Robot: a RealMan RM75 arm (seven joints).
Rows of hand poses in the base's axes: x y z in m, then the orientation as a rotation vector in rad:
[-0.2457 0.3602 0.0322 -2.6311 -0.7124 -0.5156]
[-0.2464 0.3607 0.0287 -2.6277 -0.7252 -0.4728]
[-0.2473 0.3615 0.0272 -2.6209 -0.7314 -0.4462]
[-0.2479 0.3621 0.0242 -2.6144 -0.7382 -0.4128]
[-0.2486 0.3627 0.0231 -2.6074 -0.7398 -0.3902]
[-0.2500 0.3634 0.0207 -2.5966 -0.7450 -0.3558]
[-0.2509 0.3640 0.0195 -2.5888 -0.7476 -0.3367]
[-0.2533 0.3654 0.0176 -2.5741 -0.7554 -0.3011]
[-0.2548 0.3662 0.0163 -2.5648 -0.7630 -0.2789]
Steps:
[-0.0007 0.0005 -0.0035 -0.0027 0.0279 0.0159]
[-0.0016 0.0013 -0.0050 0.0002 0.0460 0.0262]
[-0.0022 0.0019 -0.0080 0.0020 0.0688 0.0379]
[-0.0029 0.0025 -0.0091 0.0065 0.0850 0.0448]
[-0.0043 0.0032 -0.0115 0.0121 0.1093 0.0571]
[-0.0052 0.0038 -0.0127 0.0167 0.1231 0.0644]
[-0.0076 0.0052 -0.0146 0.0242 0.1482 0.0799]
[-0.0091 0.0060 -0.0159 0.0277 0.1634 0.0913]

